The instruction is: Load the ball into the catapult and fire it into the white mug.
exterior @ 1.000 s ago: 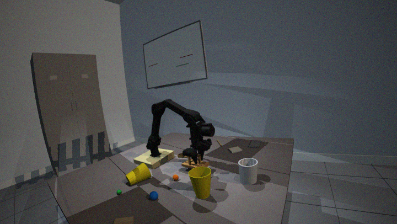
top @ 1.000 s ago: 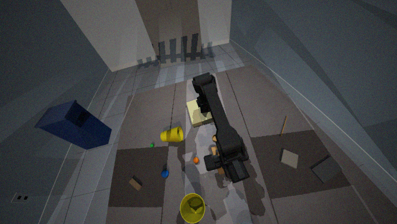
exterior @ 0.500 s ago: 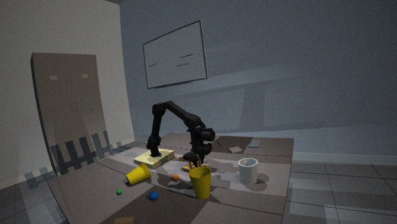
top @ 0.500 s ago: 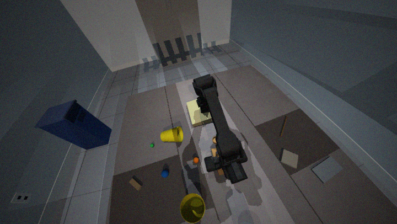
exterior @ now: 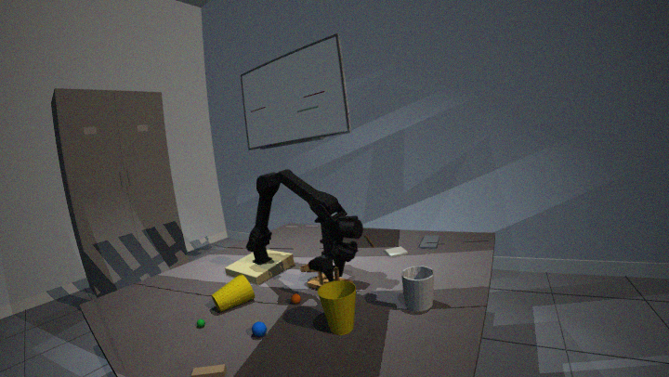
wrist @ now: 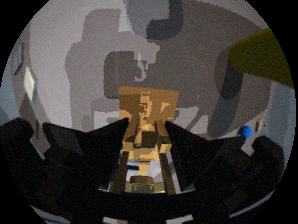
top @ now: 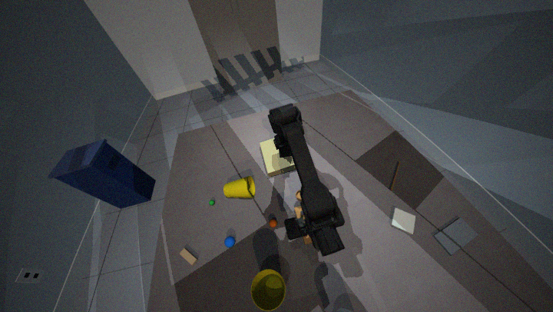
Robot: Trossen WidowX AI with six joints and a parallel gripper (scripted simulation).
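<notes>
My gripper tip is 4 cm past the orange ball, 14 cm to the left of it and 2 cm above it. Round my gripper tip: blue ball: 2 cm ahead, 31 cm to the right, 1 cm below; white mug: 28 cm ahead, 5 cm to the left; wooden catapult: 7 cm behind, 1 cm to the left, 2 cm above.
</notes>
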